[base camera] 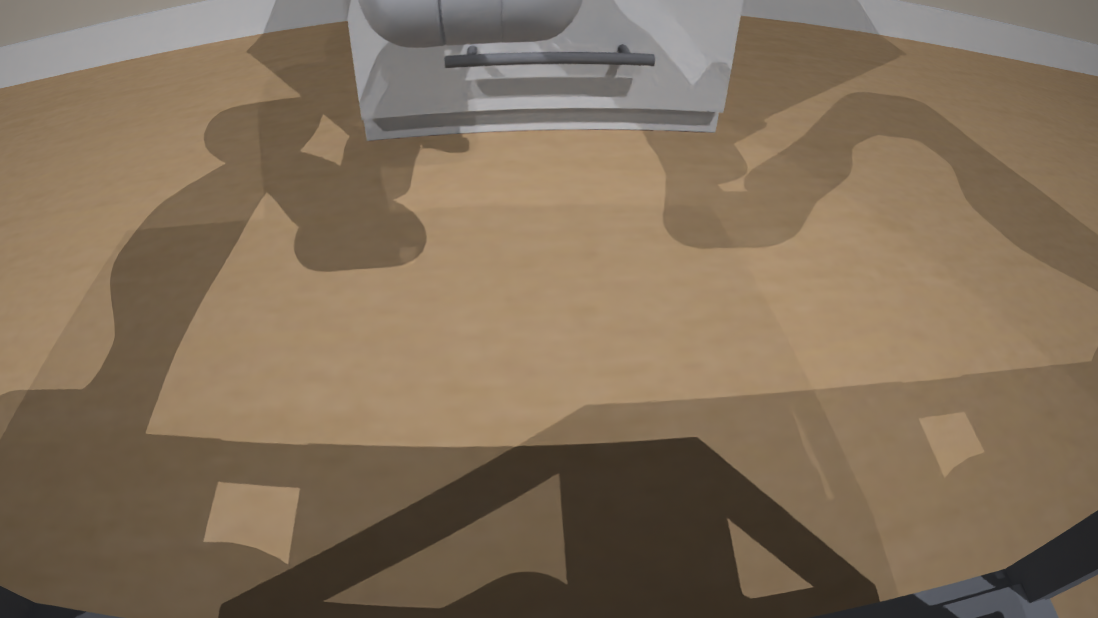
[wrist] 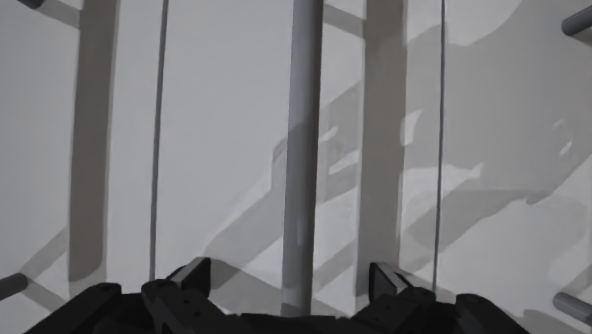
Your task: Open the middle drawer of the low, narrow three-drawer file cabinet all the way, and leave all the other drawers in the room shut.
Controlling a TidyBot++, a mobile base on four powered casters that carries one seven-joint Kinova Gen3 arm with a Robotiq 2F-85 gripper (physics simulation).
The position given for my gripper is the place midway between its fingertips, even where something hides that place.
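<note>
There's a drawer (wrist: 294,150) that I can see, a drawer (wrist: 88,88) as well, and then a drawer (base camera: 669,62). My gripper (wrist: 289,278) is showing too.
</note>
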